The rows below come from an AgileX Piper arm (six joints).
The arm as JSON. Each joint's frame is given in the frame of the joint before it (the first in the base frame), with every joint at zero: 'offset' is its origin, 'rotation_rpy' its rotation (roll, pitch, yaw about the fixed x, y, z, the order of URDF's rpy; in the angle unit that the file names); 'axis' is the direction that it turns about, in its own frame. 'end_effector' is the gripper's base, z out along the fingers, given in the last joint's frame.
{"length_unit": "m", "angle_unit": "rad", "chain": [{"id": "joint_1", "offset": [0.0, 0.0, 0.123], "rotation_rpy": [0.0, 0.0, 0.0], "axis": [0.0, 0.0, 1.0]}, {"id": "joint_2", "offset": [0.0, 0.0, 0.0], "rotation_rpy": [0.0, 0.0, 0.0], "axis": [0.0, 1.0, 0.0]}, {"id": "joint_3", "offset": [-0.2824, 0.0, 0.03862], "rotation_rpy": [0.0, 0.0, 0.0], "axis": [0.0, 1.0, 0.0]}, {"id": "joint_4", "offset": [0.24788, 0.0, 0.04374], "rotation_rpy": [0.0, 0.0, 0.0], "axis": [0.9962, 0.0, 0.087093]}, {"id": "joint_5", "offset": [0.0, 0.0, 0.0], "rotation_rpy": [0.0, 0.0, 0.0], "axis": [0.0, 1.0, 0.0]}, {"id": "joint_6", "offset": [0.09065, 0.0, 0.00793], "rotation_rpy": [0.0, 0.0, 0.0], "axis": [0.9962, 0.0, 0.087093]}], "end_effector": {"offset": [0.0, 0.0, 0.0], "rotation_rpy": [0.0, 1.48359, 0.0]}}
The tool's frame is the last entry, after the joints.
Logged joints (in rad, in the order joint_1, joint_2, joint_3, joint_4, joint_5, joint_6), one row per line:
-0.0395, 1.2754, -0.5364, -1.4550, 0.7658, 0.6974
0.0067, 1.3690, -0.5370, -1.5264, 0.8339, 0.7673
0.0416, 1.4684, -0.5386, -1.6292, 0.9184, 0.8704
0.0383, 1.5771, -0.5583, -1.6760, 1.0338, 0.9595
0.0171, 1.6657, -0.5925, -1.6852, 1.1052, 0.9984
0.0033, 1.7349, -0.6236, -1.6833, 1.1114, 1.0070
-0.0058, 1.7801, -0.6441, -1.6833, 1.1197, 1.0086
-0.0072, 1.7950, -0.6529, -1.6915, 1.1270, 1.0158
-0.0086, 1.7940, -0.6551, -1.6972, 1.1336, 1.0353
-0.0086, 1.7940, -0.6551, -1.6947, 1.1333, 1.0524
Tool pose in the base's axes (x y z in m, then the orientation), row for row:
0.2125, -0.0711, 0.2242, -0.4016, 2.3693, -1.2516
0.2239, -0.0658, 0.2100, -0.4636, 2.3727, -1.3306
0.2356, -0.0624, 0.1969, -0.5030, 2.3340, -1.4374
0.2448, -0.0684, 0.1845, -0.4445, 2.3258, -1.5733
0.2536, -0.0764, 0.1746, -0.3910, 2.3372, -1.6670
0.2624, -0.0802, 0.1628, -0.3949, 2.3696, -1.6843
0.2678, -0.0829, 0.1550, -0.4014, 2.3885, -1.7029
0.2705, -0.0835, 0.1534, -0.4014, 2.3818, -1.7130
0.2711, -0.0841, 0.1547, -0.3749, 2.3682, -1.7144
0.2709, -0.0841, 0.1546, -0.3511, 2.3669, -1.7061
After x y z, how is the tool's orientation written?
As a rotation vector, in radians.
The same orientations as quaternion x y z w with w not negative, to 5 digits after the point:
-0.14477, 0.85411, -0.45119, 0.21437
-0.16494, 0.84417, -0.47341, 0.18986
-0.17766, 0.82436, -0.50768, 0.17643
-0.15461, 0.80900, -0.54725, 0.14878
-0.13395, 0.80067, -0.57108, 0.12185
-0.13387, 0.80331, -0.57099, 0.10366
-0.13502, 0.80343, -0.57281, 0.09031
-0.13500, 0.80108, -0.57614, 0.09009
-0.12659, 0.79967, -0.57890, 0.09687
-0.11886, 0.80127, -0.57757, 0.10125

